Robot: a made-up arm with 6 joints.
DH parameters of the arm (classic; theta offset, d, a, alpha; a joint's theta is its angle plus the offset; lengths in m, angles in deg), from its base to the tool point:
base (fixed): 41.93 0 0.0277 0
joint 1: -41.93 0.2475 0.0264 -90
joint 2: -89.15 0 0.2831 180
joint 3: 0.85 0.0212 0.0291 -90
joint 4: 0 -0.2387 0.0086 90
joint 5: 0 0.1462 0.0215 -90
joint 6: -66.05 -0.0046 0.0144 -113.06
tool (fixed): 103.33 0.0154 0 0
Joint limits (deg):
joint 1: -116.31..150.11
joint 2: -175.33..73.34
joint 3: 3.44..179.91
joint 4: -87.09..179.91
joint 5: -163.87..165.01
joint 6: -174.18..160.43
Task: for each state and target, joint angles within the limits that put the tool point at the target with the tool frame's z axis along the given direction. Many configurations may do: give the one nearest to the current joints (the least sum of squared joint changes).
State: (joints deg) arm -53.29 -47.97 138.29 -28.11 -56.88 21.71
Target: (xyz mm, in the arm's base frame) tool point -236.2 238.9 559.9 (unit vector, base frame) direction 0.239 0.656 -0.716
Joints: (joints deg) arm -64.15 -13.17 171.35 -50.63 -39.45 41.96
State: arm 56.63 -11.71 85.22 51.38 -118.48 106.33
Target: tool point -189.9 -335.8 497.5 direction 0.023 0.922 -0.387
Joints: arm 44.49 -34.54 114.59 53.08 -148.72 130.87
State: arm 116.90 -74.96 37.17 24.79 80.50 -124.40
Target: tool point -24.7 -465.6 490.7 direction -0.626 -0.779 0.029
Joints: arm 81.58 -75.92 30.92 81.61 120.58 -150.97
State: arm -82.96 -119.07 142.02 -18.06 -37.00 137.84
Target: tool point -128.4 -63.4 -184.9 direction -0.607 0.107 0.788
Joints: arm -31.76 -134.35 141.94 17.77 -81.08 160.43
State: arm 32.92 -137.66 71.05 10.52 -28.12 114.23
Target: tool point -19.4 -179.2 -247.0 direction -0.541 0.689 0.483
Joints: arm 39.72 -175.33 67.26 -37.54 -60.93 117.63
